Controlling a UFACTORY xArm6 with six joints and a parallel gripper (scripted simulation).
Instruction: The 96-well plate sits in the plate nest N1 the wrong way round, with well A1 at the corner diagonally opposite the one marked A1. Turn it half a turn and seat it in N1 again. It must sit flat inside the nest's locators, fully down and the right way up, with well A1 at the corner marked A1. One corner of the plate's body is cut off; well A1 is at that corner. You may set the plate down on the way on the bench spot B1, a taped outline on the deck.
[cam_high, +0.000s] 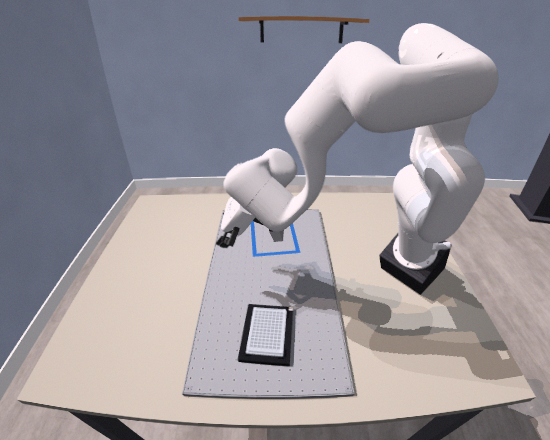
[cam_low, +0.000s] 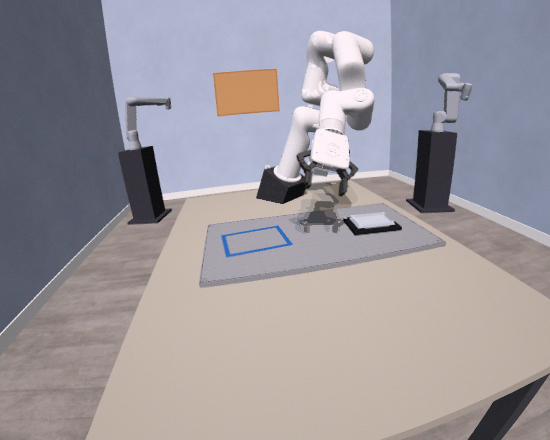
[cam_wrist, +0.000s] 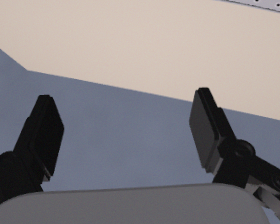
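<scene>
Now: hand 170 mm to the right of the 96-well plate, 160 mm above it and 150 mm past it. The rest, counted from my hand: white A1 mark (190 mm behind, 170 mm below, 90 mm to the left); black plate nest N1 (170 mm to the left, 170 mm below, 150 mm behind).
</scene>
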